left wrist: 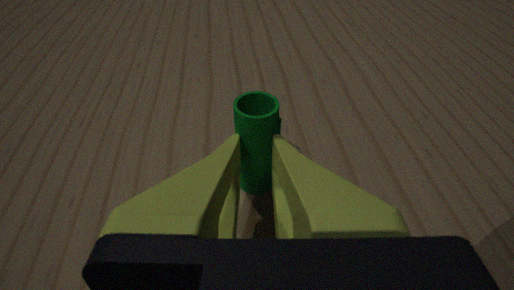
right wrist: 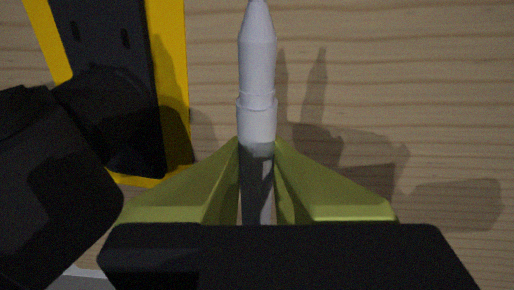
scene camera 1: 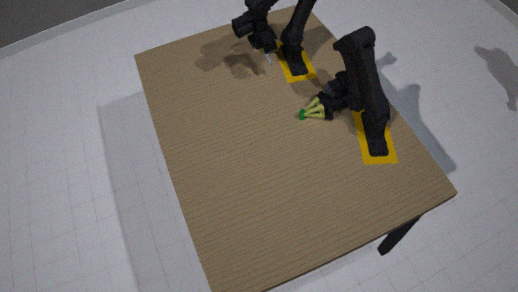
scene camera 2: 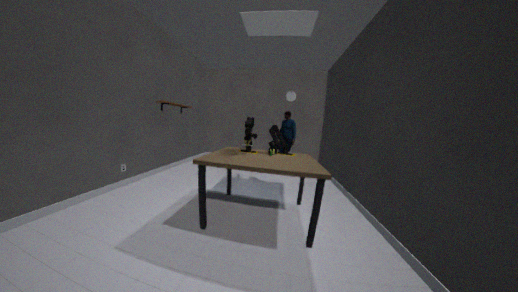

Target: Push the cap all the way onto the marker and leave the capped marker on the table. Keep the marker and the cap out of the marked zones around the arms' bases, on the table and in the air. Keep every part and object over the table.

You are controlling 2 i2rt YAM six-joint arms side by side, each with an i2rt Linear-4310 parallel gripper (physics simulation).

Scene:
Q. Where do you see a green cap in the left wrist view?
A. At 256, 114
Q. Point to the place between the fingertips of my left gripper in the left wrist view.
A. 256, 145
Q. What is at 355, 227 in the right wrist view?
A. My right gripper.

